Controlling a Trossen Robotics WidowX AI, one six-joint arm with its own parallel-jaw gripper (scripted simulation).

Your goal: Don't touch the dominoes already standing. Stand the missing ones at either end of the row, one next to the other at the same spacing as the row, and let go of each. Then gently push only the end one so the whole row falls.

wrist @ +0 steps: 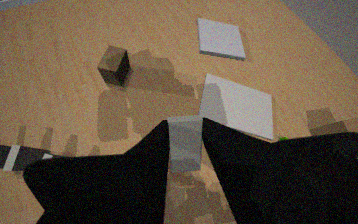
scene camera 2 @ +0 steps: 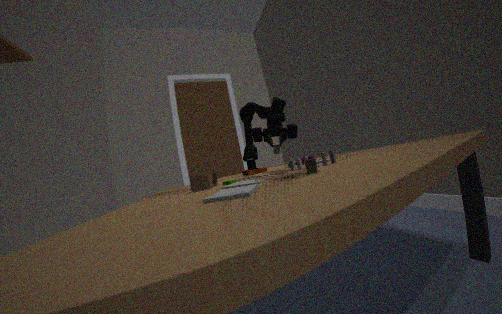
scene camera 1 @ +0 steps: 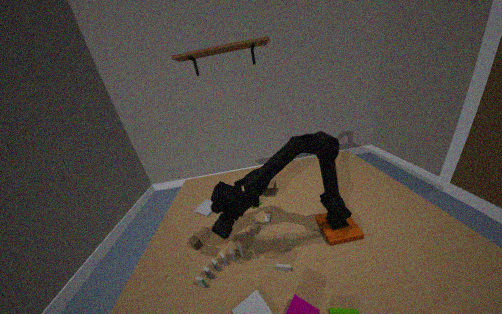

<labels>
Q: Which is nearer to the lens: the brown cube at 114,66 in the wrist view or the white sheet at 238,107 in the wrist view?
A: The brown cube.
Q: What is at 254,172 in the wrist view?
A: My gripper.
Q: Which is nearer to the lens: the grey domino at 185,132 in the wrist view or the white sheet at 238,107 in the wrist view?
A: The grey domino.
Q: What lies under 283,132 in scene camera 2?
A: My gripper.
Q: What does my gripper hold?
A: A grey domino.
</labels>
